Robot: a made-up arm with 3 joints. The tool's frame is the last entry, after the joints.
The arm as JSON. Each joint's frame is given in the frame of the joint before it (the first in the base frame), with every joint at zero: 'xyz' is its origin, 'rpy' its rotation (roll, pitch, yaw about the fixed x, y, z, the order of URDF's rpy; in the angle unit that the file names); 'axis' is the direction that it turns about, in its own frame. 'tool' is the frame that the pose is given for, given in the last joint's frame.
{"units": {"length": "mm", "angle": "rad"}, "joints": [
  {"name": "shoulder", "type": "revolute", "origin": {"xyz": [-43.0, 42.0, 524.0], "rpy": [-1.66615, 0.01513, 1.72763]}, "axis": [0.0, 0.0, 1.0]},
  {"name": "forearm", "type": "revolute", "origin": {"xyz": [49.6, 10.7, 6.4], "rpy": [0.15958, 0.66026, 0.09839]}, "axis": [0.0, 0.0, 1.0]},
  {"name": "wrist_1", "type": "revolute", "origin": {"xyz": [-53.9, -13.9, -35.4], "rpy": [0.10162, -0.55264, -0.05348]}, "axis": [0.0, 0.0, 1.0]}
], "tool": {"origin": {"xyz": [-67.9, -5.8, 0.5], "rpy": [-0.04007, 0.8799, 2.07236]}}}
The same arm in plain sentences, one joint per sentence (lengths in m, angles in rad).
The arm has three revolute joints in a row. What follows holds with every joint at zero, and every direction is one of the base frame's. The first joint sits 0.043 m along -x and 0.042 m along +y and 0.524 m along +z from the base frame's origin and rotates about the direction (-0.983015, -0.156902, -0.095201). The second joint sits 0.013 m along -x and 0.048 m along +y and 0.012 m along -z from the first joint and rotates about the direction (-0.872607, 0.488204, 0.0146). The third joint sits 0.005 m along +x and 0.064 m along -y and 0.015 m along +z from the second joint and rotates about the direction (-0.993781, -0.044899, 0.101898). The tool frame, which is the frame that the pose is given for, sits 0.003 m along +x and 0.068 m along -y and 0.004 m along +z from the third joint; its axes are the base frame's turned by roll 2.4668, pitch 0.6977 and yaw -0.3445 rad (as in URDF: about the fixed x, then y, then z).
